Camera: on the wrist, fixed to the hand. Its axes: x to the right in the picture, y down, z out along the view.
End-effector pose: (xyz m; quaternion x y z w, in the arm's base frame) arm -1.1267 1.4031 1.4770 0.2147 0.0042 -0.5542 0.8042
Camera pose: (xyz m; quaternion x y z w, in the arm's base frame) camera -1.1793 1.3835 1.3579 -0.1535 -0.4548 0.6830 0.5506
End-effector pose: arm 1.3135 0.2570 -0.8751 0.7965 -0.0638 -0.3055 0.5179
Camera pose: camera 1.3639 0.3585 -0.9421 -0.1270 -0.9207 0.2401 0.2803
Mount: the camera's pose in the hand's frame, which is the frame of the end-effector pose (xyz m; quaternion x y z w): 0.0263 -0.0933 -0.0891 0.0075 -0.3065 0.9514 0.0294
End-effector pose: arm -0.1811 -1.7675 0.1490 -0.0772 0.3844 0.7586 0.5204
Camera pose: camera -0.1389 -1.7922 0.0268 -0.5999 0.0691 -0.5382 0.5880
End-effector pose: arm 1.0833 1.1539 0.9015 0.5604 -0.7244 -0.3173 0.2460
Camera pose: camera 1.2013 1.0961 0.8933 -0.7681 -0.6322 0.0584 0.0829
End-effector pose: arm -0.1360 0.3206 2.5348 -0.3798 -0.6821 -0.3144 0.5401
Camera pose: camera -0.1750 0.2026 2.5782 -0.7524 0.1734 0.6261 0.1088
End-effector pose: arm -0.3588 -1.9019 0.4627 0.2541 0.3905 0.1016 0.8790
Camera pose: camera -0.4087 -1.9386 0.3465 0.4167 -0.4989 0.7584 0.0470
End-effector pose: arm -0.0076 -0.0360 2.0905 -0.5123 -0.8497 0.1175 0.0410
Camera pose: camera -0.0834 -0.0405 2.1981 0.7872 -0.4507 -0.2059 0.3672
